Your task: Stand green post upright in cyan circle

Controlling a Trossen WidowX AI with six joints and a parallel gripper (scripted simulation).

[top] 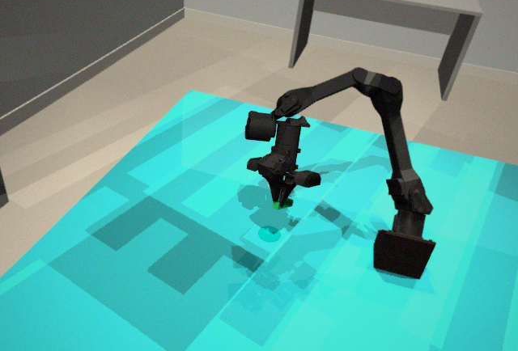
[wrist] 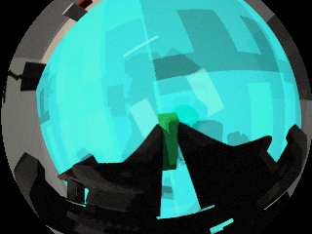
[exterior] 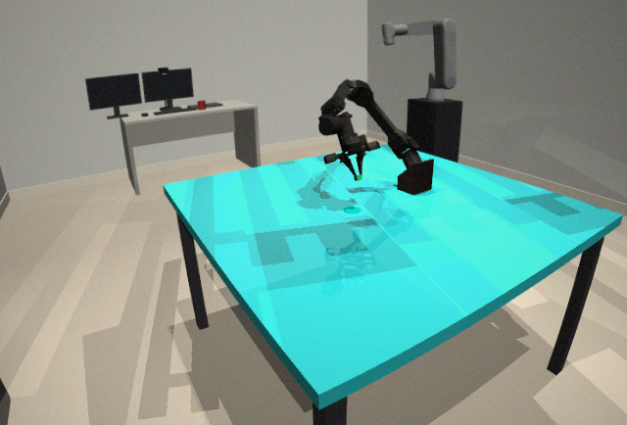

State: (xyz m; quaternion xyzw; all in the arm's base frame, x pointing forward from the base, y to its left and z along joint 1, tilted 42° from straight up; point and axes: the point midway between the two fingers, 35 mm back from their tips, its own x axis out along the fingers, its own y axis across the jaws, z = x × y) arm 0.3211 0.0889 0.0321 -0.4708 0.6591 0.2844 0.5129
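Right now the cyan circle is 1 cm ahead of my gripper tip, 2 cm to the right of it and 12 cm below it. From my gripper tip the other things lie so: green post (1 cm behind, 2 cm to the right, 1 cm below).
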